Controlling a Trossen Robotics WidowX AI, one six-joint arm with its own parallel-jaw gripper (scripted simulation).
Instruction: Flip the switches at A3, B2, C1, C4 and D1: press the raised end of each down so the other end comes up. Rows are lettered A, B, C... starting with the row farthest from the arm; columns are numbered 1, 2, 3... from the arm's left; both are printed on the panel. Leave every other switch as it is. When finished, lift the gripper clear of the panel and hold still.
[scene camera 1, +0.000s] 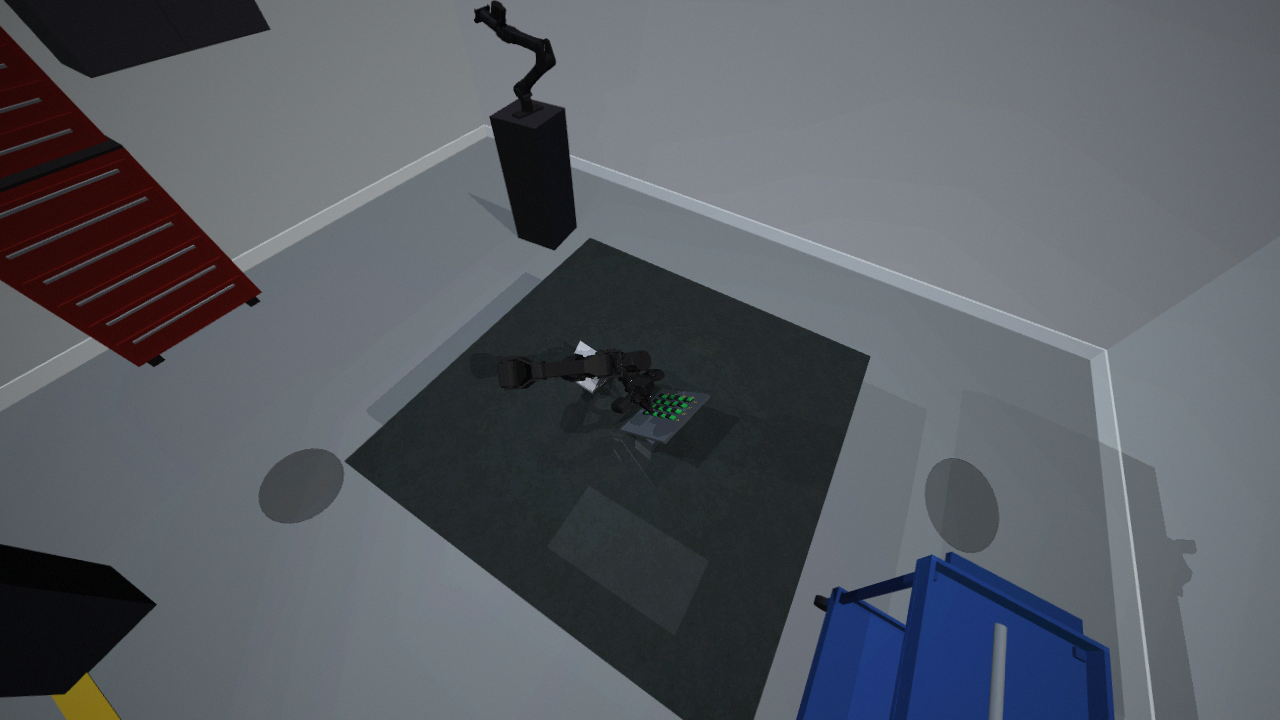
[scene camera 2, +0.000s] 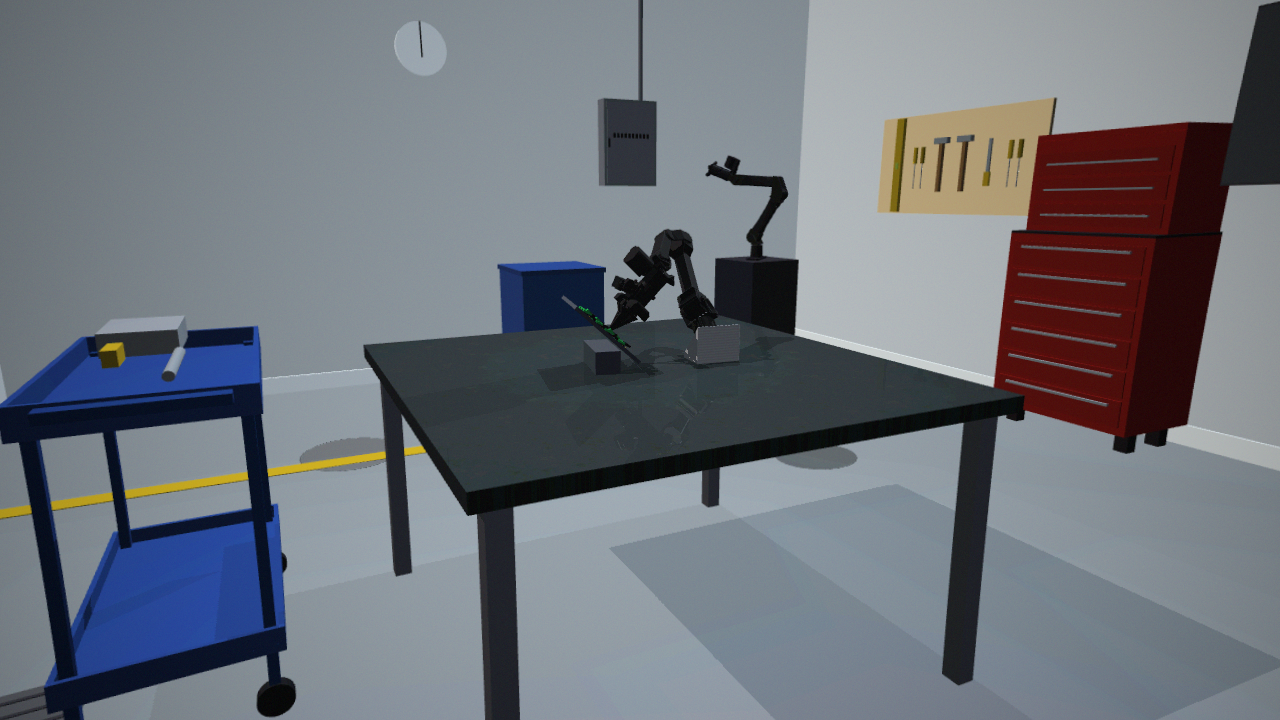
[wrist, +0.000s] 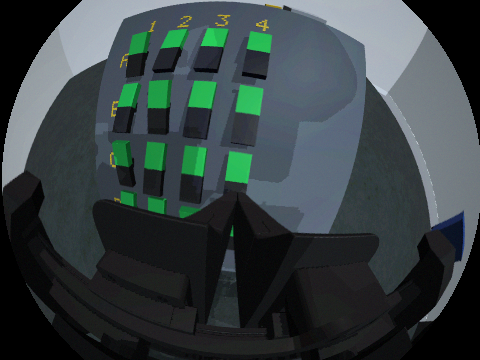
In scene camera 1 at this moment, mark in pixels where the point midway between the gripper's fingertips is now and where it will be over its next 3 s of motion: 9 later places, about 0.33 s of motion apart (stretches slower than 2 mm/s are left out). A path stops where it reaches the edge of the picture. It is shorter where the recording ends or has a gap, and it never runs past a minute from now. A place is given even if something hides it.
My gripper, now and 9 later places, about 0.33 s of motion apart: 651, 412; 651, 412; 651, 412; 651, 412; 647, 403; 644, 395; 649, 385; 654, 384; 657, 388; 658, 391
